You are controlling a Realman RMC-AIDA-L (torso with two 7-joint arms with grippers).
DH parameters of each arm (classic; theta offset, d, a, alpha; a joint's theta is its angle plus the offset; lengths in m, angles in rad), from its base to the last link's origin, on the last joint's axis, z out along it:
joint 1: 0 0.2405 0 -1.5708
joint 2: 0 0 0 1.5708
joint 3: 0 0.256 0 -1.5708
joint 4: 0 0 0 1.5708
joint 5: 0 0.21 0 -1.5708
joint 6: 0 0 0 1.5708
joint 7: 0 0.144 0 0
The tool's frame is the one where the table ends.
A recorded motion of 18 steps. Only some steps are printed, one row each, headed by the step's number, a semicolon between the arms.
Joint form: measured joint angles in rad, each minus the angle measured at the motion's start. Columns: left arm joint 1, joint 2, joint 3, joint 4, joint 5, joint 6, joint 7; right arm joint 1, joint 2, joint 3, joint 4, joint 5, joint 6, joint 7.
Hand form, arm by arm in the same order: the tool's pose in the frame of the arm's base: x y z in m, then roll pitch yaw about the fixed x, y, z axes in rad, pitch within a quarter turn. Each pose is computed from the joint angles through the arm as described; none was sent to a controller.
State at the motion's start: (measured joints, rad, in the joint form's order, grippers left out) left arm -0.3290 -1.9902 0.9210 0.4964 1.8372 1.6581 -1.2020; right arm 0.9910 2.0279 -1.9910 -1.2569 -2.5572 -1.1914 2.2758
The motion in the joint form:
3: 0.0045 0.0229 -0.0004 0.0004 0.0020 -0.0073 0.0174; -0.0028 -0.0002 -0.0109 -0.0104 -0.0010 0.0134 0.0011
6: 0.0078 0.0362 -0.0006 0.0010 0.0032 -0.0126 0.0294; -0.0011 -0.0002 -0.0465 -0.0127 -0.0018 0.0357 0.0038
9: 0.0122 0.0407 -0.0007 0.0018 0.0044 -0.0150 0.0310; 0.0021 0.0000 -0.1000 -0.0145 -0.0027 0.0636 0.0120
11: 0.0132 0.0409 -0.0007 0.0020 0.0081 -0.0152 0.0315; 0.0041 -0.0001 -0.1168 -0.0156 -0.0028 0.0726 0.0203
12: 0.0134 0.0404 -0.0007 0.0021 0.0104 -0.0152 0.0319; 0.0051 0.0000 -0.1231 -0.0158 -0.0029 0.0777 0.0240
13: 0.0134 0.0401 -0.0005 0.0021 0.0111 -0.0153 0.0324; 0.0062 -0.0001 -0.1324 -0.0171 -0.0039 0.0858 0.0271
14: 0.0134 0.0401 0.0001 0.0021 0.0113 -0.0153 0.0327; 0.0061 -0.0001 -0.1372 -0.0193 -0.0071 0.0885 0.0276
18: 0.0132 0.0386 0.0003 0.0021 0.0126 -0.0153 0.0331; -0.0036 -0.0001 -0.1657 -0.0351 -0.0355 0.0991 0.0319
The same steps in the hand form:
3: -0.3232 0.2485 -0.0002 -3.0979 -0.4969 0.4572; 0.0382 0.3653 -0.0963 -2.9162 -0.5308 0.3957
6: -0.3277 0.2489 0.0048 -3.0761 -0.4836 0.4416; 0.0375 0.3612 -0.1022 -2.9300 -0.5328 0.4314
9: -0.3301 0.2480 0.0066 -3.0695 -0.4781 0.4420; 0.0377 0.3544 -0.1109 -2.9538 -0.5372 0.4792
11: -0.3307 0.2474 0.0065 -3.0705 -0.4744 0.4428; 0.0374 0.3523 -0.1135 -2.9579 -0.5367 0.4890
12: -0.3308 0.2471 0.0061 -3.0717 -0.4726 0.4429; 0.0370 0.3515 -0.1146 -2.9581 -0.5352 0.4924
13: -0.3308 0.2470 0.0059 -3.0720 -0.4720 0.4426; 0.0363 0.3505 -0.1161 -2.9587 -0.5334 0.5008
14: -0.3308 0.2469 0.0059 -3.0724 -0.4714 0.4423; 0.0361 0.3499 -0.1166 -2.9595 -0.5345 0.5077
18: -0.3305 0.2467 0.0052 -3.0741 -0.4712 0.4423; 0.0377 0.3466 -0.1191 -2.9636 -0.5487 0.5429

